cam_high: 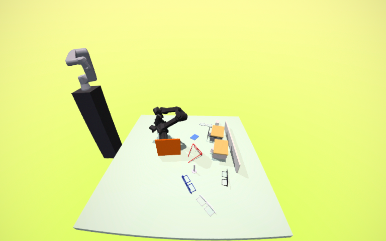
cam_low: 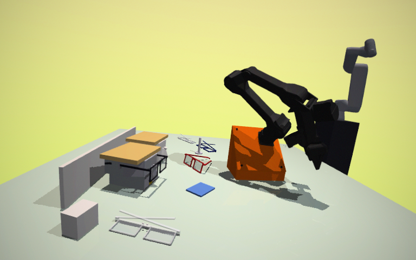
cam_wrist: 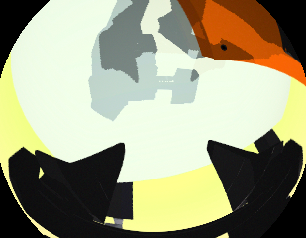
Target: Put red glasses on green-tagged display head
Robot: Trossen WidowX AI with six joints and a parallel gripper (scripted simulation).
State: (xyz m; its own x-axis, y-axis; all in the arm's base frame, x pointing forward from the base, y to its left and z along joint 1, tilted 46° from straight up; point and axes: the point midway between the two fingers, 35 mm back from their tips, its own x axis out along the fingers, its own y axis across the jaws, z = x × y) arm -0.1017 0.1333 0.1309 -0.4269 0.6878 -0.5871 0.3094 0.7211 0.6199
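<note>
My gripper tip is 41 cm to the left of the small post, 38 cm short of it and 8 cm above it. Also, from my gripper tip: blue pad (40 cm ahead, 10 cm below, 1 cm to the left).
</note>
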